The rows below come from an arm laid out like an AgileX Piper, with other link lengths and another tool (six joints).
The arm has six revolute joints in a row. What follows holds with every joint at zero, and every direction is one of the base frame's. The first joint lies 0.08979 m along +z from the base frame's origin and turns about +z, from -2.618 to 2.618 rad. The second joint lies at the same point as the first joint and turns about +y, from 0 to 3.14 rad. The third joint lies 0.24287 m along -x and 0.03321 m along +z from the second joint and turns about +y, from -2.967 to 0 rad. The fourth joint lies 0.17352 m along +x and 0.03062 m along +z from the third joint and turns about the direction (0.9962, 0, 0.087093), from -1.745 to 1.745 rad. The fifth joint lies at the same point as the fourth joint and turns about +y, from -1.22 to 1.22 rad. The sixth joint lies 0.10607 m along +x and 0.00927 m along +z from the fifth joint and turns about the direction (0.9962, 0, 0.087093), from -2.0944 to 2.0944 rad. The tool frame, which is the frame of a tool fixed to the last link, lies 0.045 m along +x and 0.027 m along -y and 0.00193 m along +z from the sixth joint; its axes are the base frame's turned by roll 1.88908, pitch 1.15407 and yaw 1.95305 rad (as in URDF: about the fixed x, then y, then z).
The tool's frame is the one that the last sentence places.
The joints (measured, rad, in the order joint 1, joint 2, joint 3, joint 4, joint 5, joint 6), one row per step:
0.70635, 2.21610, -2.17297, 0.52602, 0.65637, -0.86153
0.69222, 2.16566, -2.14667, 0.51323, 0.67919, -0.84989
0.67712, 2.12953, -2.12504, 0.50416, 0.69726, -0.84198
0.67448, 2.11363, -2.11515, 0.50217, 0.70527, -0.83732
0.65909, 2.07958, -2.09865, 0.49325, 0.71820, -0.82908
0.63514, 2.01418, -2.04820, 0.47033, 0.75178, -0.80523
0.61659, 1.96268, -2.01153, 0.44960, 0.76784, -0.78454
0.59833, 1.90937, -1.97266, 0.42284, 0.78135, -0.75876
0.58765, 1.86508, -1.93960, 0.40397, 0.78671, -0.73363
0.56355, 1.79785, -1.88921, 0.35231, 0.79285, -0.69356
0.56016, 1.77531, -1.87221, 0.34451, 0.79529, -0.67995
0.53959, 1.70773, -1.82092, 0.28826, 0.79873, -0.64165
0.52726, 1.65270, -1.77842, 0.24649, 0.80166, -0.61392
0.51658, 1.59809, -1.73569, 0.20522, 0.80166, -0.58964
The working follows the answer.
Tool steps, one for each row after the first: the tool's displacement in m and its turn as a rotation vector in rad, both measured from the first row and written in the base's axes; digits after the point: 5 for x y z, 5 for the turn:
-0.00305, -0.01089, 0.01270, -0.00252, -0.00310, -0.00927
-0.00431, -0.02062, 0.02044, -0.00744, -0.00230, -0.02018
-0.00633, -0.02344, 0.02366, -0.00787, 0.00053, -0.02145
-0.00710, -0.03308, 0.03225, -0.00779, -0.00400, -0.03569
-0.01222, -0.05072, 0.04094, -0.02575, 0.01028, -0.05876
-0.01586, -0.06477, 0.04924, -0.03315, 0.01225, -0.08365
-0.02000, -0.07954, 0.05713, -0.04161, 0.01300, -0.11367
-0.02471, -0.09015, 0.06371, -0.04105, 0.01484, -0.13841
-0.02937, -0.11073, 0.07274, -0.05552, 0.00397, -0.19064
-0.03274, -0.11535, 0.07561, -0.05300, 0.00630, -0.20181
-0.03908, -0.13521, 0.08375, -0.06942, -0.01062, -0.25301
-0.04598, -0.14958, 0.08967, -0.08134, -0.02413, -0.28836
-0.05335, -0.16325, 0.09528, -0.09272, -0.04159, -0.32146

Tool pose at each row, in the base's axes (x y z in m, rotation vector in rad; rounded; the steps above come from the unrounded poses):
0.35240, 0.32993, 0.21645, -1.08524, 2.14672, 0.63398
0.34934, 0.31904, 0.22916, -1.07634, 2.14924, 0.62510
0.34809, 0.30931, 0.23689, -1.06643, 2.15700, 0.61563
0.34607, 0.30649, 0.24011, -1.06492, 2.16017, 0.61650
0.34530, 0.29685, 0.24870, -1.04911, 2.16196, 0.60701
0.34018, 0.27921, 0.25739, -1.03053, 2.19276, 0.58755
0.33654, 0.26516, 0.26569, -1.00550, 2.20781, 0.56971
0.33240, 0.25039, 0.27358, -0.97510, 2.22390, 0.54750
0.32769, 0.23978, 0.28016, -0.94595, 2.23392, 0.53765
0.32303, 0.21919, 0.28919, -0.89409, 2.24948, 0.49121
0.31966, 0.21458, 0.29206, -0.87953, 2.25375, 0.48999
0.31331, 0.19472, 0.30020, -0.83047, 2.26298, 0.43824
0.30641, 0.18035, 0.30612, -0.79705, 2.26717, 0.40088
0.29905, 0.16668, 0.31173, -0.76653, 2.26632, 0.36284

